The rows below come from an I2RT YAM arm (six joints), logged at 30 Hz.
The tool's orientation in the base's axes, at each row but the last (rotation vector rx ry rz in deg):
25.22, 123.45, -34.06
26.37, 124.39, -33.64
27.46, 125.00, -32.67
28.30, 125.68, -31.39
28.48, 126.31, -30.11
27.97, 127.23, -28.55
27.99, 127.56, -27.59
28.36, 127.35, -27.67
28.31, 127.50, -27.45
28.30, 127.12, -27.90
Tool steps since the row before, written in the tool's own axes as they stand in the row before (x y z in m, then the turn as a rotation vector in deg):
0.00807, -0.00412, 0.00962, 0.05, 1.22, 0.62
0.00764, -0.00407, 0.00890, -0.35, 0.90, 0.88
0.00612, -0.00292, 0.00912, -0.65, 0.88, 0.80
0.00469, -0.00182, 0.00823, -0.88, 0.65, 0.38
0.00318, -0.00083, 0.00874, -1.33, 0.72, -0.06
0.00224, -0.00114, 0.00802, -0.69, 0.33, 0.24
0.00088, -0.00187, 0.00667, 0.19, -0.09, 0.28
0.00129, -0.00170, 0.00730, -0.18, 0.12, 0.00
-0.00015, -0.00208, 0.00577, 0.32, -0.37, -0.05
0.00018, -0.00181, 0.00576, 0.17, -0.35, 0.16
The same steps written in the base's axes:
-0.00069, -0.00790, -0.01057, 0.97, 0.67, -0.69
-0.00108, -0.00732, -0.00997, 1.21, 0.21, -0.44
0.00047, -0.00650, -0.00931, 1.33, 0.20, -0.15
0.00129, -0.00513, -0.00807, 1.10, 0.19, 0.32
0.00302, -0.00467, -0.00750, 1.13, 0.40, 0.92
0.00302, -0.00455, -0.00639, 0.73, 0.04, 0.32
0.00268, -0.00467, -0.00444, 0.01, -0.18, -0.30
0.00290, -0.00477, -0.00517, 0.17, 0.07, 0.12
0.00265, -0.00460, -0.00307, -0.41, -0.23, -0.15
0.00257, -0.00434, -0.00333, -0.18, -0.34, -0.17

